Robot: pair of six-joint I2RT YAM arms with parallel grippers.
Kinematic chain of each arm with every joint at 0, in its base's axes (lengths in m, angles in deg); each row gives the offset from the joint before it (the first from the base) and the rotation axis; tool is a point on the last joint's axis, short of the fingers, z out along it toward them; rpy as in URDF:
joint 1: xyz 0 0 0.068 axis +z
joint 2: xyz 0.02 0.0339 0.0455 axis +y
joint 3: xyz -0.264 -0.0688 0 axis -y
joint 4: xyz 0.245 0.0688 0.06 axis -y
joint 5: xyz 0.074 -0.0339 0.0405 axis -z
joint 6: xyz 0.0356 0 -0.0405 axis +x
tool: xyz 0 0 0 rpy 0 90 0
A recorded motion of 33 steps. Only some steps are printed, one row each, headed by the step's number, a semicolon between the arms.
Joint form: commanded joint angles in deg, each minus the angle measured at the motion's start. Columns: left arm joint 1, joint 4, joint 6, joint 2, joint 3, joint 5; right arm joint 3, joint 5, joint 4, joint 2, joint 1, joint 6.
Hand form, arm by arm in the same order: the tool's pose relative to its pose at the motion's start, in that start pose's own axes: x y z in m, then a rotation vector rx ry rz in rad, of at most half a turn. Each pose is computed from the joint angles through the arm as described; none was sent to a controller.
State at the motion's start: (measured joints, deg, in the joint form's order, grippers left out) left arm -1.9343 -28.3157 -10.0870 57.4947 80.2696 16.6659; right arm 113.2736 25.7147 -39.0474 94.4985 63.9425 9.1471
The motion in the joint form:
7: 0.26 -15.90 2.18 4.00 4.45 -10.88; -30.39 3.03 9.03 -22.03 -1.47 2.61
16: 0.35 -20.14 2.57 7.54 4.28 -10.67; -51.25 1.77 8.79 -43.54 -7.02 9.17
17: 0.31 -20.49 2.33 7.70 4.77 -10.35; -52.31 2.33 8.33 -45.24 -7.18 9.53
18: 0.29 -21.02 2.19 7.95 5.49 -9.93; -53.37 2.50 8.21 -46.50 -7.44 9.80
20: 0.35 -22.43 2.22 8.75 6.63 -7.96; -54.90 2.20 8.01 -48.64 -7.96 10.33
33: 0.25 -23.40 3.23 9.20 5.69 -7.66; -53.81 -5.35 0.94 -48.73 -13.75 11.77
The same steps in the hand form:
7: 0.0148 0.0131 0.0083 -0.2322 0.2312 -0.0159; 0.0622 -0.0459 -0.0538 0.0746 -0.0203 0.0587
16: 0.0314 0.0220 0.0268 -0.2485 0.3669 -0.0380; 0.1265 -0.1001 -0.1101 0.1427 -0.0331 0.2052
17: 0.0301 0.0213 0.0266 -0.2432 0.3675 -0.0431; 0.1305 -0.1034 -0.1157 0.1542 -0.0388 0.2135
18: 0.0281 0.0206 0.0263 -0.2363 0.3690 -0.0471; 0.1346 -0.1058 -0.1188 0.1610 -0.0414 0.2201
20: 0.0270 0.0198 0.0278 -0.2061 0.3905 -0.0579; 0.1403 -0.1098 -0.1246 0.1629 -0.0482 0.2348
33: 0.0346 0.0217 0.0315 -0.2013 0.4329 -0.0505; 0.1474 -0.1230 -0.1252 0.1511 0.0650 0.2607

